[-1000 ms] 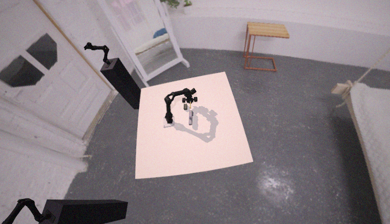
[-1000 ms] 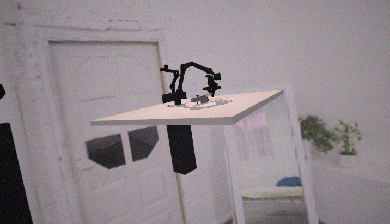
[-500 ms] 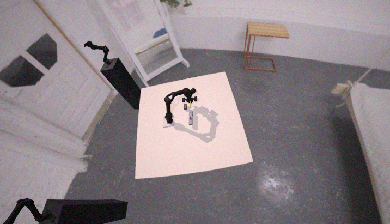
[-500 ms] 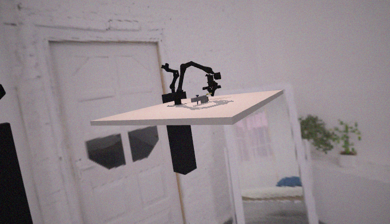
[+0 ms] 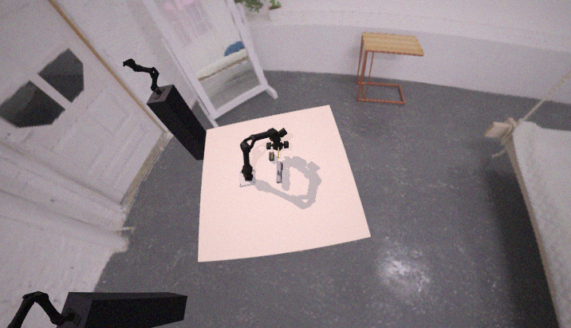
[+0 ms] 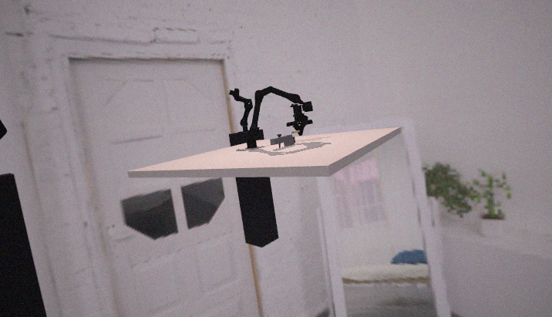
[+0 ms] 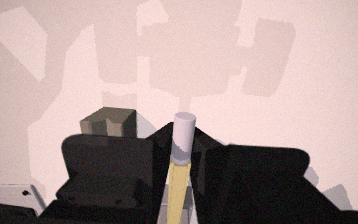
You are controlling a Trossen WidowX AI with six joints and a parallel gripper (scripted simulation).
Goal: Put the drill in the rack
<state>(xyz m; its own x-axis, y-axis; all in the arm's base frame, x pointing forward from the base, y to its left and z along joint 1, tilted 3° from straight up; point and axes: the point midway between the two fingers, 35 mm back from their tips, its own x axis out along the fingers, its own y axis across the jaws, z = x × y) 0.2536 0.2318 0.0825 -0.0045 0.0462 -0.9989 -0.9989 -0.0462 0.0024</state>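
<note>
My gripper tip is now 40 mm to the left of the drill and 30 mm below it. The rest, counted from my gripper tip: blue key (230 mm to the right, 10 mm ahead, 10 mm above); grey stepped rack (70 mm behind, 40 mm to the right, 20 mm below).
</note>
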